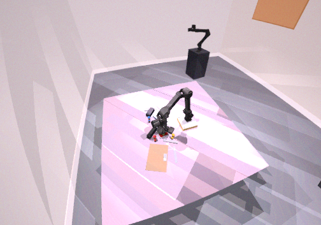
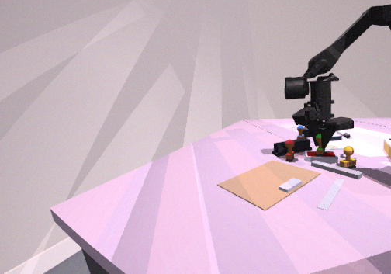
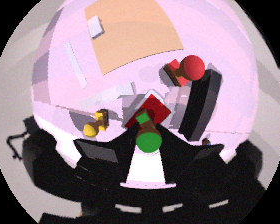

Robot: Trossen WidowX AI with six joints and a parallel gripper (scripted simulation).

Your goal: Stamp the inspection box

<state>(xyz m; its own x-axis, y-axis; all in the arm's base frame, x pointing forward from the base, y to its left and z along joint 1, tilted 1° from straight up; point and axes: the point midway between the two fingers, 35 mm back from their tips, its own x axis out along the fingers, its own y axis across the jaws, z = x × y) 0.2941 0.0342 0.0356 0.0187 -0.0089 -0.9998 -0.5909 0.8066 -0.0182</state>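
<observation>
Now: gripper tip 3 cm above the red ink pad. Also, from my gripper tip: green-knobbed stamp right at my gripper tip; then red-knobbed stamp 9 cm ahead, 1 cm to the left, 2 cm below; then yellow-knobbed stamp 6 cm behind, 7 cm to the left, 2 cm below.
</observation>
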